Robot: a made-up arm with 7 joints. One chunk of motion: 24 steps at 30 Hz.
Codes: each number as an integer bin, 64 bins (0 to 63) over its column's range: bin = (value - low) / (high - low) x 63, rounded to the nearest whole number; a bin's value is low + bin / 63 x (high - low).
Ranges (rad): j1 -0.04..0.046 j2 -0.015..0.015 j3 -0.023..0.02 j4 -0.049..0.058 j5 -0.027..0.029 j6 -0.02..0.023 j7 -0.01..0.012
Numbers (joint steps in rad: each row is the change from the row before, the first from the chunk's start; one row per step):
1: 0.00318 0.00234 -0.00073 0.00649 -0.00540 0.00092 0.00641
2: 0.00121 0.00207 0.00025 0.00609 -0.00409 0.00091 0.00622
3: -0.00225 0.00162 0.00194 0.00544 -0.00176 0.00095 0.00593
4: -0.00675 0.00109 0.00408 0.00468 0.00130 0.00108 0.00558
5: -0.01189 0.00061 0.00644 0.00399 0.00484 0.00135 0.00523
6: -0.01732 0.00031 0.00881 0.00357 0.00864 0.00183 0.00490
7: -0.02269 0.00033 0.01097 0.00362 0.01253 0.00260 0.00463
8: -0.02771 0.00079 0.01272 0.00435 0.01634 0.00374 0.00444
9: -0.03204 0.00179 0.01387 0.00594 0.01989 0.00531 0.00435
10: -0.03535 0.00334 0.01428 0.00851 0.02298 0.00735 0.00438
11: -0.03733 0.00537 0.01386 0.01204 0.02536 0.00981 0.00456
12: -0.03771 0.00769 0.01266 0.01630 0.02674 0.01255 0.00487
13: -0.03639 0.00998 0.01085 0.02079 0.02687 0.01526 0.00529
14: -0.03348 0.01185 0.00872 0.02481 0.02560 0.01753 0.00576
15: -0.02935 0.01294 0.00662 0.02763 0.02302 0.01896 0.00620
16: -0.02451 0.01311 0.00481 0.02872 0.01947 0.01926 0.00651
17: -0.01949 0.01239 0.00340 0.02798 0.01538 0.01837 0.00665
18: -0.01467 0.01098 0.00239 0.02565 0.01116 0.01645 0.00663
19: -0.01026 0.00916 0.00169 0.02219 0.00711 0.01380 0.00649
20: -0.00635 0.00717 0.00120 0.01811 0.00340 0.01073 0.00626
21: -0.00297 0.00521 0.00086 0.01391 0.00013 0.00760 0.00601
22: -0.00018 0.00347 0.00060 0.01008 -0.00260 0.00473 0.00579
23: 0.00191 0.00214 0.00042 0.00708 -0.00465 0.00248 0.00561
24: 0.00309 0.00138 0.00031 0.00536 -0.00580 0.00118 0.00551
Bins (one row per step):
1: 32 36 33 33 24 31 47
2: 30 36 34 32 26 31 46
3: 28 35 37 32 28 31 46
4: 24 34 40 32 32 31 45
5: 21 33 43 31 36 31 44
6: 17 32 47 31 40 32 43
7: 13 32 50 31 44 33 42
8: 9 33 52 31 49 35 41
9: 6 35 54 32 53 37 41
10: 3 39 55 34 56 40 41
11: 2 43 54 36 59 44 42
12: 2 48 52 38 60 48 43
13: 3 52 50 41 61 52 44
14: 5 56 46 43 59 55 45
15: 8 59 43 45 56 57 46
16: 11 59 41 46 52 58 47
17: 15 58 39 45 48 56 48
18: 19 55 37 44 43 53 48
19: 22 51 36 42 38 50 47
20: 25 47 35 40 34 45 47
21: 27 42 35 37 31 40 46
22: 29 39 35 35 27 36 45
23: 31 36 34 33 25 33 45
24: 32 34 34 32 24 31 44

